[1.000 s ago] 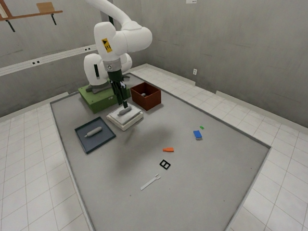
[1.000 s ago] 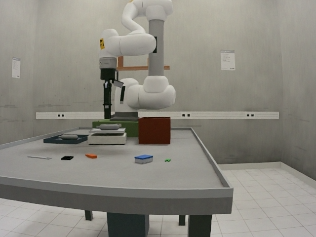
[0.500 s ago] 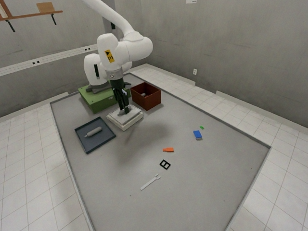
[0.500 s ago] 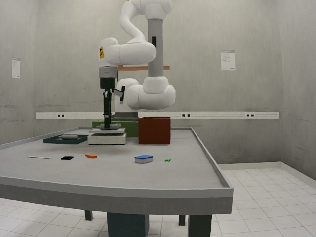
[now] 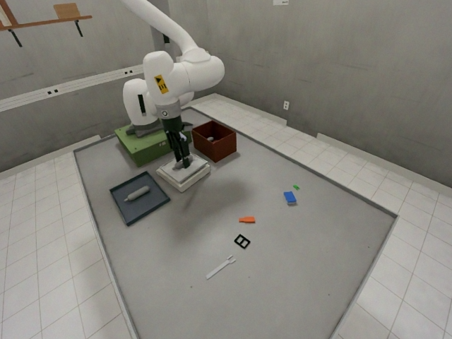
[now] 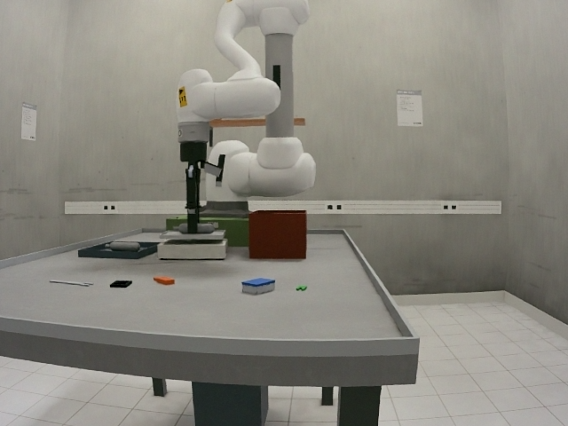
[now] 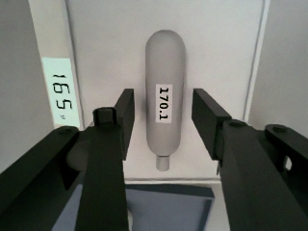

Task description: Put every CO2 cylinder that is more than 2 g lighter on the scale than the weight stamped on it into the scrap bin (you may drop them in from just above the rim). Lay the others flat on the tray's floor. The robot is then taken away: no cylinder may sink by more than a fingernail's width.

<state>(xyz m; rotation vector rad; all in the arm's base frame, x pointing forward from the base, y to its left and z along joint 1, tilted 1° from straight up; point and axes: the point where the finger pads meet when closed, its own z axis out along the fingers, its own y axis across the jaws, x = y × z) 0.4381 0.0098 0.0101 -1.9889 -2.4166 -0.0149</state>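
Now: the scale plate 4 cm below my hand. From my hand the other things lie so: white scale 1 cm behind, 6 cm below; red-brown scrap bin 8 cm behind, 23 cm to the left, 7 cm below; dark blue tray 1 cm behind, 23 cm to the right, 9 cm below.
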